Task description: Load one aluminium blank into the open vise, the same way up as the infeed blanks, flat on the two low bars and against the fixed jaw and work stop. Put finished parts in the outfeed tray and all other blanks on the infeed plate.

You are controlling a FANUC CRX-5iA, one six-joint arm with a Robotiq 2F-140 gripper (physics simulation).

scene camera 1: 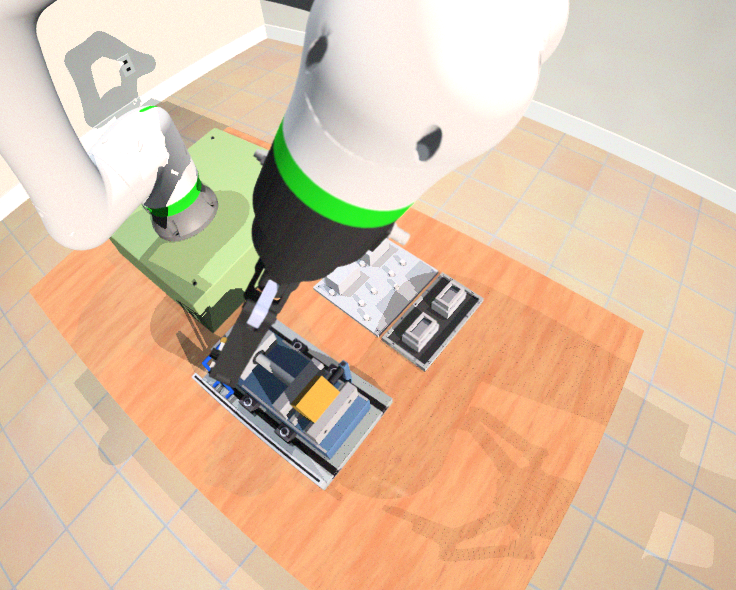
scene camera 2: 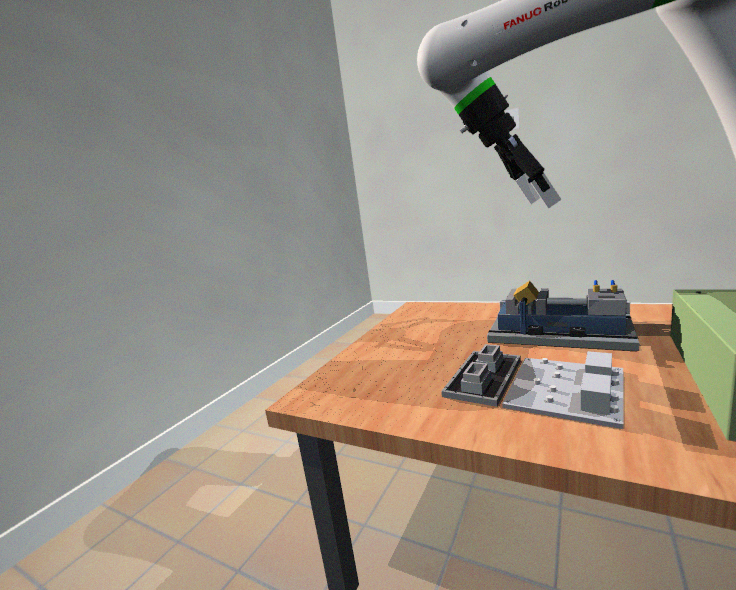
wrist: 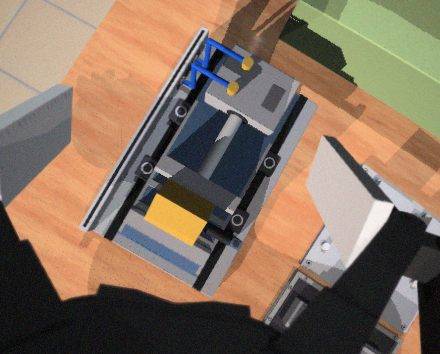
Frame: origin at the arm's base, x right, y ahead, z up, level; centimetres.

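Seen in the pictures: gripper, between the fingertips: [scene camera 2: 544, 202] [wrist: 195, 137]; arm's base, origin of its link: [scene camera 1: 185, 213].
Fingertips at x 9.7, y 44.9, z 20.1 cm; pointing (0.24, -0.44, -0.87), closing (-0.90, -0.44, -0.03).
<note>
Offsets run from my fingertips to a thing's top centre. "pt": to the spot under its first point.
A yellow-orange block @(dx -1.5, dy +4.3, dz -18.8 cm) [scene camera 1: 316, 398] [scene camera 2: 526, 293] [wrist: 176, 218] sits tilted at the jaws of the vise @(dx -0.4, dy -2.6, dz -21.1 cm) [scene camera 1: 353, 424] [scene camera 2: 565, 323] [wrist: 160, 250], near the work stop @(pt dx -8.0, dy +4.3, dz -21.7 cm) [scene camera 1: 344, 370] [scene camera 2: 524, 316] [wrist: 235, 243]. It hides the two low bars beneath it. Two grey blanks @(dx -23.7, dy -12.6, dz -26.6 cm) [scene camera 1: 345, 277] @(dx -32.8, dy -12.9, dz -26.6 cm) [scene camera 2: 595, 393] stand on the infeed plate @(dx -28.4, dy -7.9, dz -30.2 cm) [scene camera 1: 383, 307] [scene camera 2: 528, 402] [wrist: 316, 250]. Two finished parts with pockets @(pt dx -24.2, dy +6.6, dz -28.3 cm) [scene camera 1: 420, 330] @(pt dx -35.9, dy +5.6, dz -27.4 cm) [scene camera 2: 474, 377] stand in the black outfeed tray [scene camera 1: 454, 334] [scene camera 2: 469, 399]. My gripper [scene camera 2: 541, 199] [wrist: 195, 137] is wide open and empty, high above the vise.
The green robot base [scene camera 1: 227, 165] [scene camera 2: 706, 344] [wrist: 380, 60] stands beyond the vise's hose end. Blue hoses @(pt dx +3.7, dy -10.2, dz -20.0 cm) [wrist: 220, 77] with brass fittings rise at that end. The outfeed tray lies beside the infeed plate. My arm hides part of the vise in scene camera 1.
</note>
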